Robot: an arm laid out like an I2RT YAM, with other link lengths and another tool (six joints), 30 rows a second.
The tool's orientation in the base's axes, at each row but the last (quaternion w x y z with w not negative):
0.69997 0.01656 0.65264 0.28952
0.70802 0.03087 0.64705 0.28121
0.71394 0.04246 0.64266 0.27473
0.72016 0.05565 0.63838 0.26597
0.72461 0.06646 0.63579 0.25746
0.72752 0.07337 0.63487 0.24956
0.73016 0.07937 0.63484 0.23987
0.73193 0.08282 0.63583 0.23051
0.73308 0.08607 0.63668 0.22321
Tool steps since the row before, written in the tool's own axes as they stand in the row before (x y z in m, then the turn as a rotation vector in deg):
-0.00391 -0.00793 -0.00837 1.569 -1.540 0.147
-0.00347 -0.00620 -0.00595 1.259 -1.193 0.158
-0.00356 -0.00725 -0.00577 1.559 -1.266 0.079
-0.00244 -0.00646 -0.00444 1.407 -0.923 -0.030
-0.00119 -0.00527 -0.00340 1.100 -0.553 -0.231
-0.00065 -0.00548 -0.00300 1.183 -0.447 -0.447
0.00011 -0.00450 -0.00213 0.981 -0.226 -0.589
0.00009 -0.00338 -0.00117 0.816 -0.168 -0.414
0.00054 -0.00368 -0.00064 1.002 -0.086 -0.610
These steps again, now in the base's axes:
-0.00461 -0.01123 -0.00088 0.696 -0.559 -2.014
-0.00335 -0.00863 -0.00036 0.581 -0.400 -1.593
-0.00306 -0.00941 -0.00080 0.538 -0.351 -1.905
-0.00230 -0.00777 -0.00133 0.321 -0.156 -1.645
-0.00180 -0.00585 -0.00180 0.004 -0.025 -1.252
-0.00145 -0.00567 -0.00229 -0.227 0.059 -1.321
-0.00092 -0.00428 -0.00238 -0.435 0.134 -1.074
-0.00034 -0.00314 -0.00169 -0.293 0.142 -0.872
0.00023 -0.00312 -0.00211 -0.484 0.265 -1.039

